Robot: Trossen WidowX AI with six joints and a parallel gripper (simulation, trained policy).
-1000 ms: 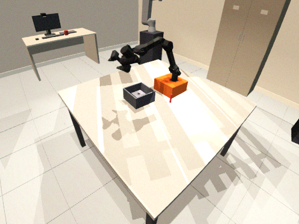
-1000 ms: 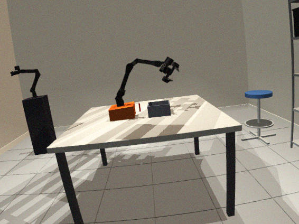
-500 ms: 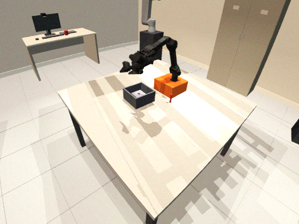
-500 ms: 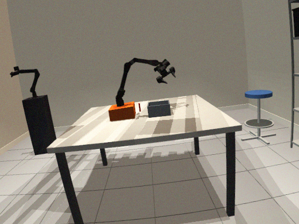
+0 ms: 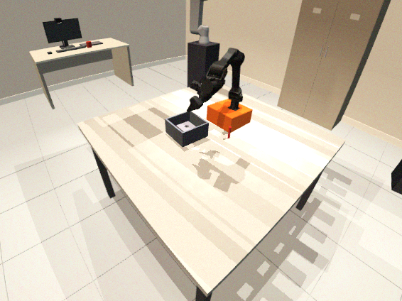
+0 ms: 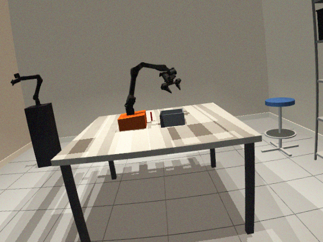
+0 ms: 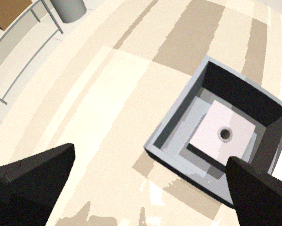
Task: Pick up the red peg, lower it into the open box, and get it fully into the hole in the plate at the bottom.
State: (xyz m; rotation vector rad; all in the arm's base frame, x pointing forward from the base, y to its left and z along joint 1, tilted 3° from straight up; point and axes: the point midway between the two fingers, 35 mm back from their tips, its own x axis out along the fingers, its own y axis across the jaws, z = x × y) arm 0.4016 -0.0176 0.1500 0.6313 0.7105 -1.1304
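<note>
Now: the red peg 220 mm behind my gripper tip, 130 mm to the left of it and 210 mm below it. The rest, counted from my gripper tip: grey box (80 mm behind, 100 mm to the right, 220 mm below).
</note>
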